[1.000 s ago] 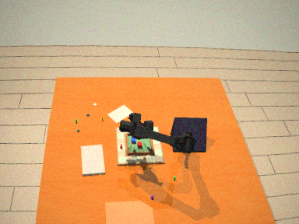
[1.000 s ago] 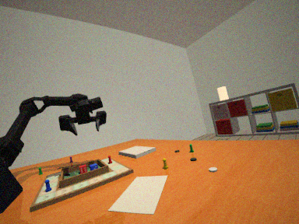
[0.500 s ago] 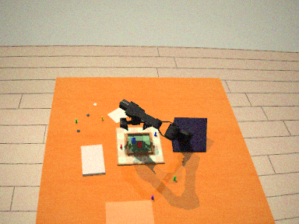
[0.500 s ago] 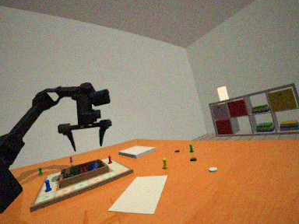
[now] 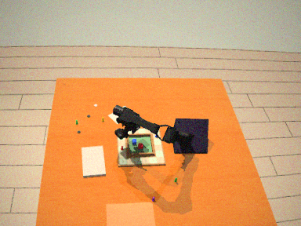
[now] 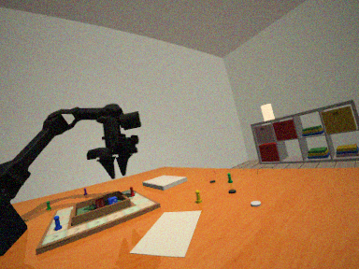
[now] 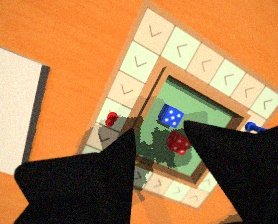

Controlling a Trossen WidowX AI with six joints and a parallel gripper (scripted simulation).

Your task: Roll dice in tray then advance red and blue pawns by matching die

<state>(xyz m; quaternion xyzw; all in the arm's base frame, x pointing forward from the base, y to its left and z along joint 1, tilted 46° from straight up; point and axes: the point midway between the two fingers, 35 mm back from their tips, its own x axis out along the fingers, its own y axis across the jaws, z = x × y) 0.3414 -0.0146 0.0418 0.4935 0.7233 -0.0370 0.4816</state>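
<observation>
Right now the red pawn is 4 cm ahead of my gripper tip, 4 cm to the left of it and 7 cm below it. Also, from my gripper tip: white box 21 cm ahead, 13 cm to the left, 9 cm below; then green tray 7 cm behind, 1 cm to the left, 9 cm below; then blue pawn 17 cm behind, 7 cm to the right, 7 cm below.
</observation>
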